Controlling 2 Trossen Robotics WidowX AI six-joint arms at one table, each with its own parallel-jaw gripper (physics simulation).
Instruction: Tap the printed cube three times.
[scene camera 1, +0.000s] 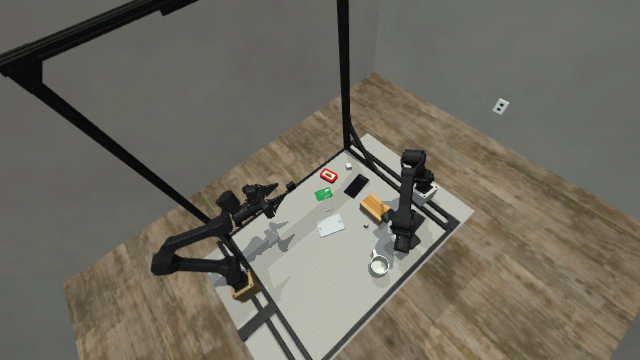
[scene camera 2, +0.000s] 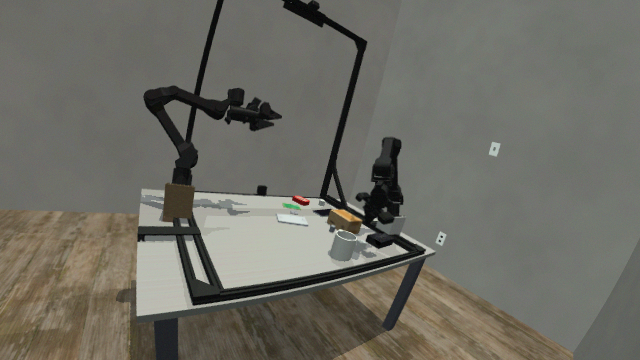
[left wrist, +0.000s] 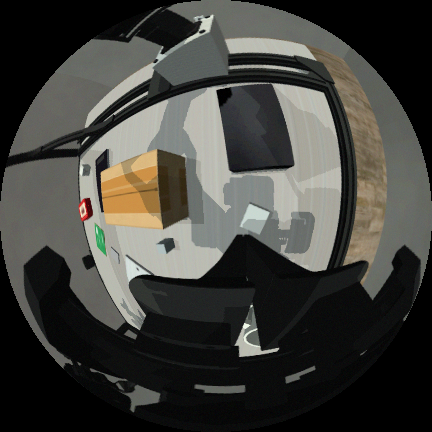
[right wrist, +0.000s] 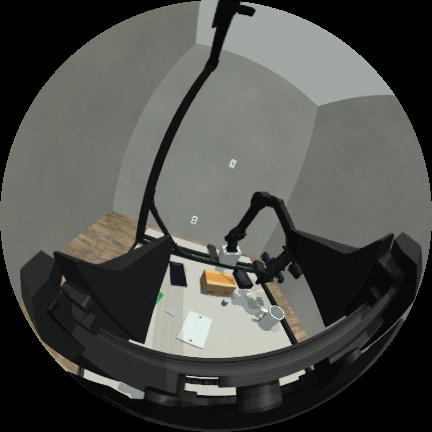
Labels:
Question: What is the left gripper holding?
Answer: Nothing.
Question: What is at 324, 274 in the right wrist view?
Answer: The right gripper.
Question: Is the right gripper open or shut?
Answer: Open.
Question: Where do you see the left gripper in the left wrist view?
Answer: At 241, 239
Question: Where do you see the right gripper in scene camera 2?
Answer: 277, 120

